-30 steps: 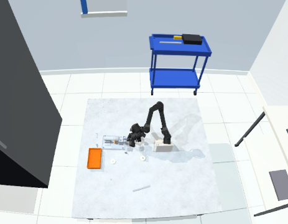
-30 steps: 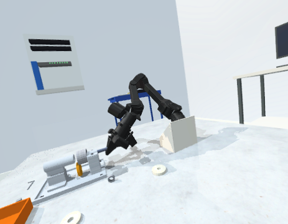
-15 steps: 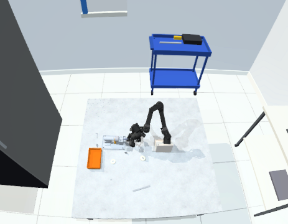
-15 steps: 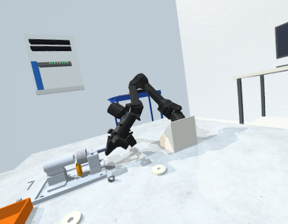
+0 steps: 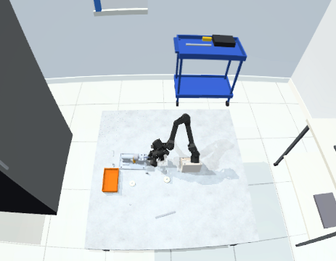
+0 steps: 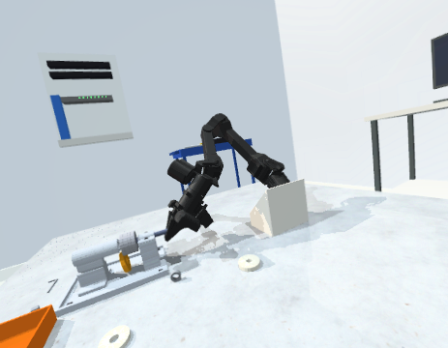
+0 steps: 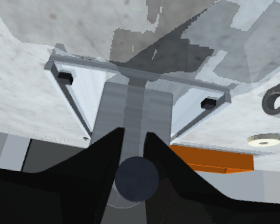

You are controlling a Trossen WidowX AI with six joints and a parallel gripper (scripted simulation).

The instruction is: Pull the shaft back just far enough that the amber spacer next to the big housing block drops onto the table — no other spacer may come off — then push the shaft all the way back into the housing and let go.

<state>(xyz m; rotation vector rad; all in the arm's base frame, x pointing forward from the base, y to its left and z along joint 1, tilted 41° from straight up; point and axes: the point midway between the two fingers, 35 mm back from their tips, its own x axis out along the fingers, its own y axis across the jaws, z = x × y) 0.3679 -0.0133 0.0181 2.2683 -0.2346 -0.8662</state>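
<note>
Now: gripper tip 90 mm short of the grey spacer, 10 mm to the right of it and 20 mm below it. Also, from my gripper tip: amber spacer (110 mm ahead, 10 mm to the left, 20 mm below); then orange tray (280 mm ahead, 200 mm to the left, 50 mm below).
</note>
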